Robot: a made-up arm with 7 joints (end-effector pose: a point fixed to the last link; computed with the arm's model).
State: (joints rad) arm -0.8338 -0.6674 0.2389 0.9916 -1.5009 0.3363 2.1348
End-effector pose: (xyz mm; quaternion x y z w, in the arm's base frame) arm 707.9 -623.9 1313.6 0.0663 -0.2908 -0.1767 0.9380
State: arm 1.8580 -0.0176 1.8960 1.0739 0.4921 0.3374 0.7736
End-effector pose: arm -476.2 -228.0 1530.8 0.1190 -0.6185 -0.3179 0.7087
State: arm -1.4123 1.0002 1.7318 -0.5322 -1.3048 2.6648 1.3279
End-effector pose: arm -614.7 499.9 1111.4 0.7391 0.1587 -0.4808 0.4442
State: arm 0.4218 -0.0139 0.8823 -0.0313 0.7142 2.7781 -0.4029
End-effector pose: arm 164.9 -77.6 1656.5 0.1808 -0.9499 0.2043 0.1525
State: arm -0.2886 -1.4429 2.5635 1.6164 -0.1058 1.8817 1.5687
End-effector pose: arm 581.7 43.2 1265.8 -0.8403 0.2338 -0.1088 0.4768
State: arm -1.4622 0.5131 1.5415 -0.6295 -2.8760 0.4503 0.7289
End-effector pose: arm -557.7 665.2 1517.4 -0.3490 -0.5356 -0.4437 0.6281
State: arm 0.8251 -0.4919 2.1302 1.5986 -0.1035 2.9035 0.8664
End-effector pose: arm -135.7 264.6 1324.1 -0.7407 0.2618 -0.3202 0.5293
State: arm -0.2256 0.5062 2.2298 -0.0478 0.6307 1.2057 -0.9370
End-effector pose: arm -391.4 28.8 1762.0 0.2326 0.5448 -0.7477 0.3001
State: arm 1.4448 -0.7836 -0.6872 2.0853 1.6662 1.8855 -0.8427
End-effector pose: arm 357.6 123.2 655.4 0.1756 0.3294 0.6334 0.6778
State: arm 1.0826 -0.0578 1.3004 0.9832 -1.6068 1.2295 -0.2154
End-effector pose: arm -343.8 76.5 1725.3 -0.6278 -0.3093 0.7127 0.0478
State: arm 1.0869 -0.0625 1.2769 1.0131 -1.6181 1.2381 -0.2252
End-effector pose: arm -352.0 96.8 1711.2 -0.6449 -0.2992 0.7019 0.0453
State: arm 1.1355 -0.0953 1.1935 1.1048 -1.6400 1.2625 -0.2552
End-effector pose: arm -368.2 167.2 1665.7 -0.6855 -0.2681 0.6766 0.0187
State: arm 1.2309 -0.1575 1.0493 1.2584 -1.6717 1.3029 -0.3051
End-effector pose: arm -392.6 279.0 1571.5 0.7430 0.2180 -0.6313 0.0433
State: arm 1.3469 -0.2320 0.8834 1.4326 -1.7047 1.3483 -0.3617
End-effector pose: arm -419.6 384.0 1438.1 0.7937 0.1655 -0.5703 0.1316
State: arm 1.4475 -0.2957 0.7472 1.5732 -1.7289 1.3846 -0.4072
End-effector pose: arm -440.6 445.1 1313.1 0.8215 0.1277 -0.5128 0.2140
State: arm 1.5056 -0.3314 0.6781 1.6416 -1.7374 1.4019 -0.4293
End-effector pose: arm -452.3 465.8 1246.4 0.8292 0.1114 -0.4823 0.2596
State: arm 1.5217 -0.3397 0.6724 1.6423 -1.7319 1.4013 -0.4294
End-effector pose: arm -457.6 466.4 1242.0 0.8266 0.1123 -0.4827 0.2666
